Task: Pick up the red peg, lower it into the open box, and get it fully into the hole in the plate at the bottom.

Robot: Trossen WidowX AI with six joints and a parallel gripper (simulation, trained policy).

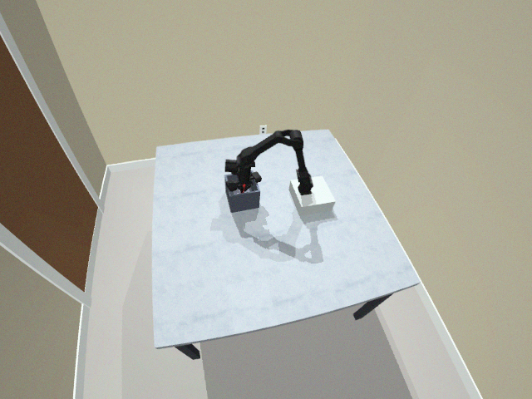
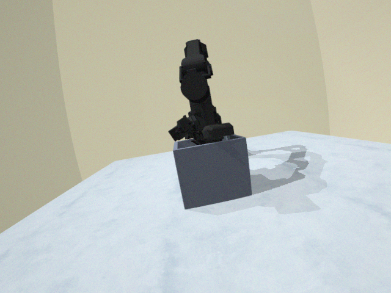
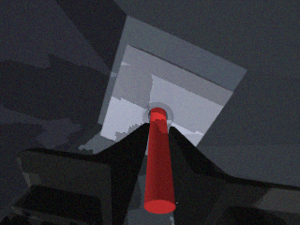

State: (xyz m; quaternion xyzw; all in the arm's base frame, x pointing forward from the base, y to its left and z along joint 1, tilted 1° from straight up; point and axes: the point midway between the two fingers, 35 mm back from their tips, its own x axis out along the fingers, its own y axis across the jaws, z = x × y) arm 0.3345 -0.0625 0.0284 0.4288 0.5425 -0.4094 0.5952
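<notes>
My gripper tip is now 1 cm below the red peg. Also, from my gripper tip: plate 2 cm below.
</notes>
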